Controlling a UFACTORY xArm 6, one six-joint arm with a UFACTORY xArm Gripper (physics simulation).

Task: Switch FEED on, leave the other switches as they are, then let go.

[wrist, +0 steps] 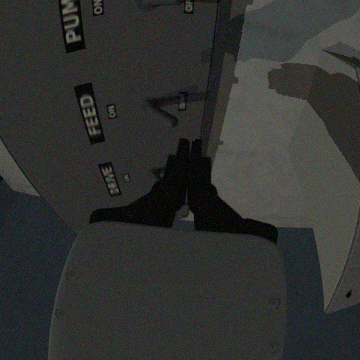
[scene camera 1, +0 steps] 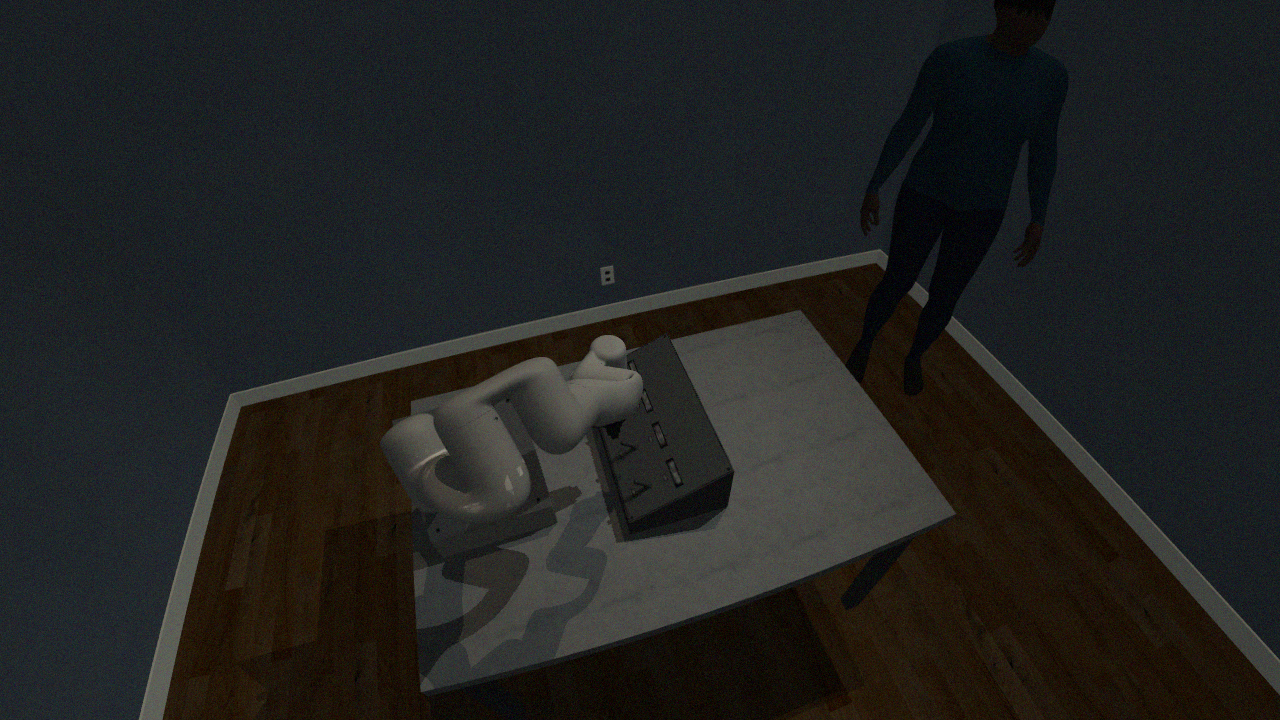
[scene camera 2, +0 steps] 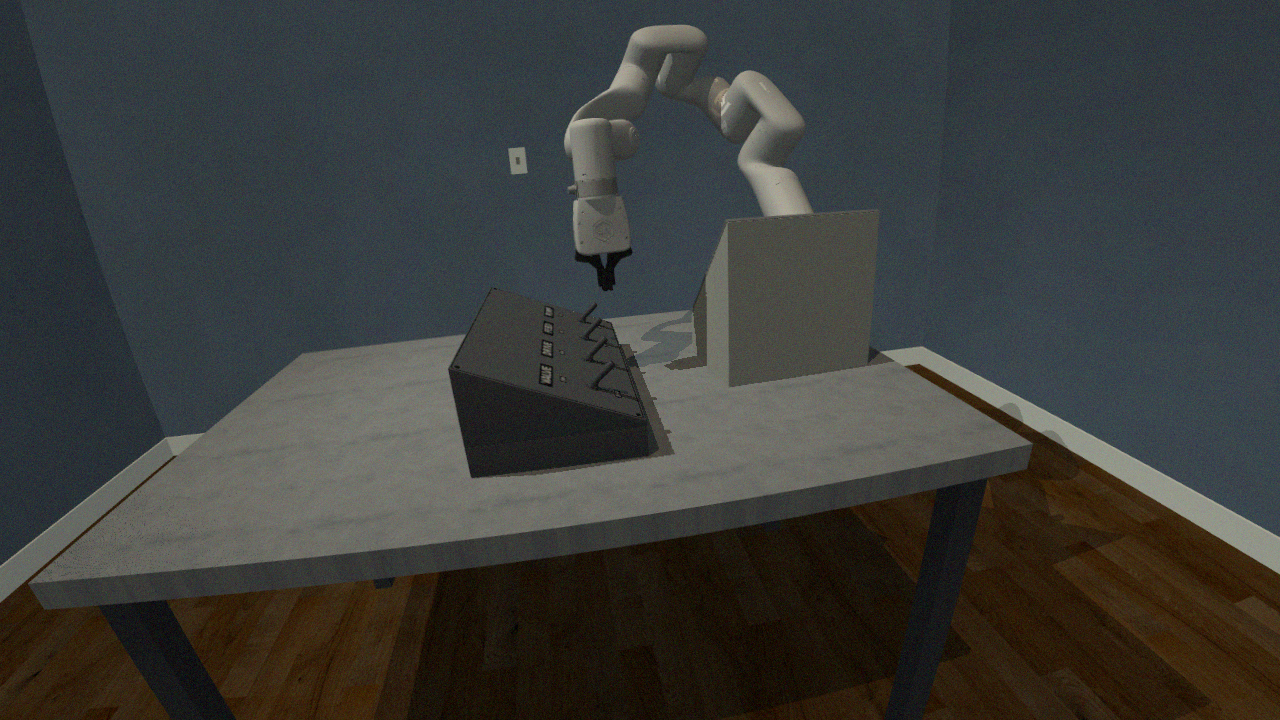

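Pixels of known places: gripper, fingertip midpoint: (wrist: pixel 190 153) (scene camera 1: pixel 613 434) (scene camera 2: pixel 607 289); arm's base, link origin: (scene camera 2: pixel 804 252).
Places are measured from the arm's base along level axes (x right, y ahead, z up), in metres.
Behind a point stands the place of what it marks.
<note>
The dark sloped switch panel (scene camera 1: pixel 693 429) @[x 0.097, y 0.581, z -0.069 m] (scene camera 2: pixel 537 438) @[x -0.252, y 0.558, z -0.168 m] (wrist: pixel 45 115) @[x 0.075, y 0.553, z -0.081 m] stands on the table. The FEED label (wrist: pixel 90 113) @[x 0.057, y 0.505, z -0.102 m] shows in the wrist view, with ON beside it. The FEED lever (scene camera 1: pixel 624 450) @[x 0.038, y 0.415, z -0.142 m] (scene camera 2: pixel 592 330) @[x 0.041, y 0.425, z -0.114 m] (wrist: pixel 164 112) @[x 0.051, y 0.418, z -0.104 m] leans to the low edge of the panel, by its OFF mark. The PUMP label (wrist: pixel 72 27) @[x 0.157, y 0.495, z -0.102 m] is above it in the wrist view and the DRIVE label (wrist: pixel 110 179) @[x -0.062, y 0.518, z -0.102 m] below it. The DRIVE lever is mostly hidden by the fingers. My gripper (scene camera 1: pixel 614 430) @[x 0.051, y 0.388, z -0.042 m] (scene camera 2: pixel 606 287) @[x 0.051, y 0.388, z -0.042 m] (wrist: pixel 190 153) @[x 0.051, y 0.388, z -0.042 m] is shut and empty, above the lever side of the panel, apart from the levers.
A tall pale block (scene camera 2: pixel 801 300) @[x -0.087, y 0.056, z -0.070 m] stands on the table (scene camera 1: pixel 805 429) @[x 0.129, y 0.933, z -0.220 m] (scene camera 2: pixel 358 501) @[x -0.253, y 0.817, z -0.220 m] to the right of the panel in scene camera 2, by the arm's base. A person (scene camera 1: pixel 975 125) stands beyond the table's far right corner in scene camera 1.
</note>
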